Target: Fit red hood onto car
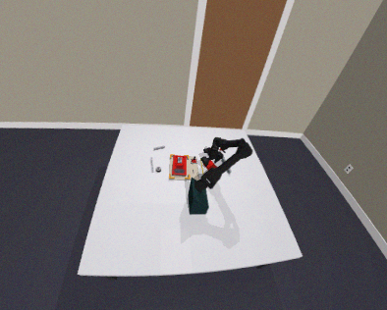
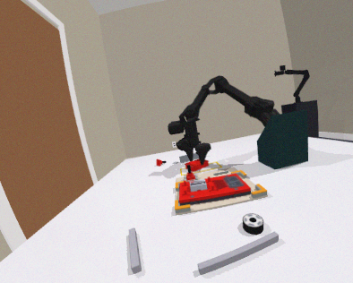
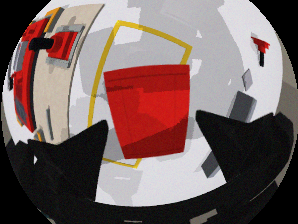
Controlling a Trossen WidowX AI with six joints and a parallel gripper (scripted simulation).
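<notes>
Right now the red hood is right at my gripper tip. Also, from my gripper tip: black wheel (400 mm to the left, 100 mm behind, 10 mm below); grey engine block (250 mm to the left).
</notes>
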